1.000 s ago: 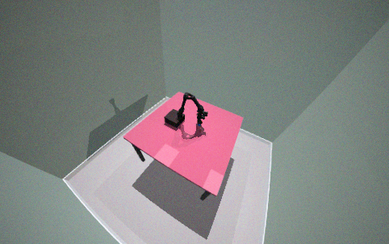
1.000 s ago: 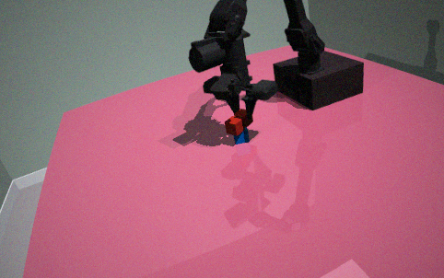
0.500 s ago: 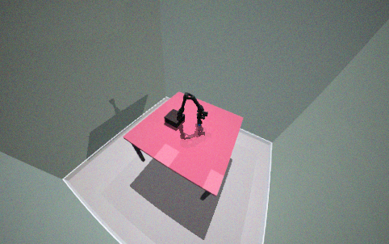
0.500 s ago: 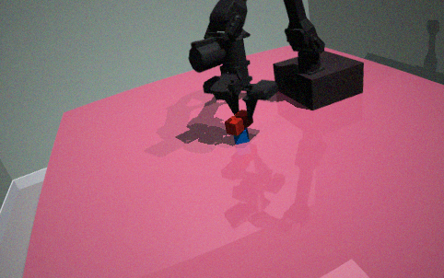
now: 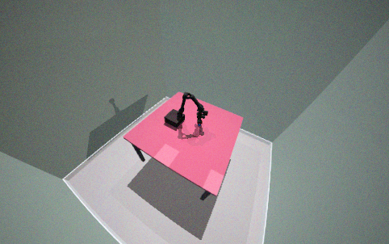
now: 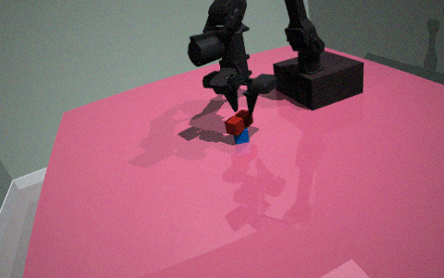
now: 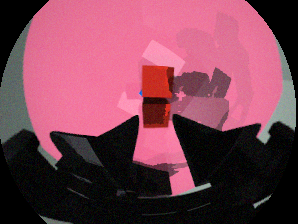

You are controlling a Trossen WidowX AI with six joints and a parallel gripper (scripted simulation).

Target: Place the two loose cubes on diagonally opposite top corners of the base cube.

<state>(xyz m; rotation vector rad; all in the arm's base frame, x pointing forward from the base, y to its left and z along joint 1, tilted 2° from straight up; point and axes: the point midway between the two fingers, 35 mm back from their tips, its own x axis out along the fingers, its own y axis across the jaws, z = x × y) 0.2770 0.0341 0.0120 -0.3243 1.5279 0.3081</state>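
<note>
The blue cube lies 5 cm below my gripper tip, 2 cm ahead of it and 1 cm to the left of it.
</note>
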